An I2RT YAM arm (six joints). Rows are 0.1 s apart.
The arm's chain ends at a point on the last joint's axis. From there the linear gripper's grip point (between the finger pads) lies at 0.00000 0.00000 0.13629 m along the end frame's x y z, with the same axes.
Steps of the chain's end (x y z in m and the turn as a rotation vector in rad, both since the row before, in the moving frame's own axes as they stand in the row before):
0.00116, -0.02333, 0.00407, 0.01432, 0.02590, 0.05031
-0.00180, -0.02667, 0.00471, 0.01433, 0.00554, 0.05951
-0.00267, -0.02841, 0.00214, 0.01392, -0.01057, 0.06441
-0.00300, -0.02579, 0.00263, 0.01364, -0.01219, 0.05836
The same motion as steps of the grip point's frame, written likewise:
0.00474, -0.02519, 0.00401, 0.01432, 0.02590, 0.05031
-0.00099, -0.02860, 0.00469, 0.01433, 0.00554, 0.05951
-0.00405, -0.03035, 0.00212, 0.01392, -0.01057, 0.06441
-0.00461, -0.02770, 0.00261, 0.01364, -0.01219, 0.05836

